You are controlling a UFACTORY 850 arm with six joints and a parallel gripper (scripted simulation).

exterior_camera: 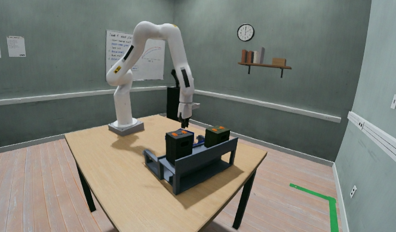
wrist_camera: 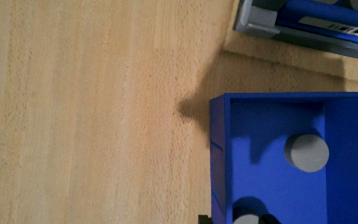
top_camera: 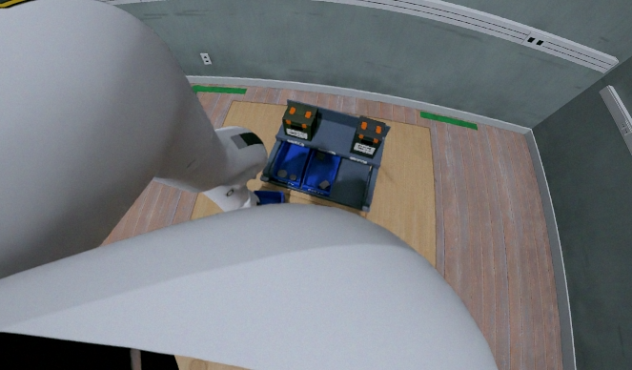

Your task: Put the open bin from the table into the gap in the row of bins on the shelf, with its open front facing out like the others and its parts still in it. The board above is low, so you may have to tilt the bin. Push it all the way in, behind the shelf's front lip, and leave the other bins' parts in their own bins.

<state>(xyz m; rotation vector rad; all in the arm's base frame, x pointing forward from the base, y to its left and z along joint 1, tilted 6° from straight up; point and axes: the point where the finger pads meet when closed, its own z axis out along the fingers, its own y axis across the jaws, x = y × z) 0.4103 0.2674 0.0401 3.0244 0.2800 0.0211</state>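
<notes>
My hand is 70 mm above the blue bin, 50 mm to the left of it and 10 mm short of it. The rest, counted from my hand: shelf 260 mm ahead, 190 mm to the right, 40 mm below; grey cylinder part 100 mm below, 70 mm to the right, 50 mm ahead.
</notes>
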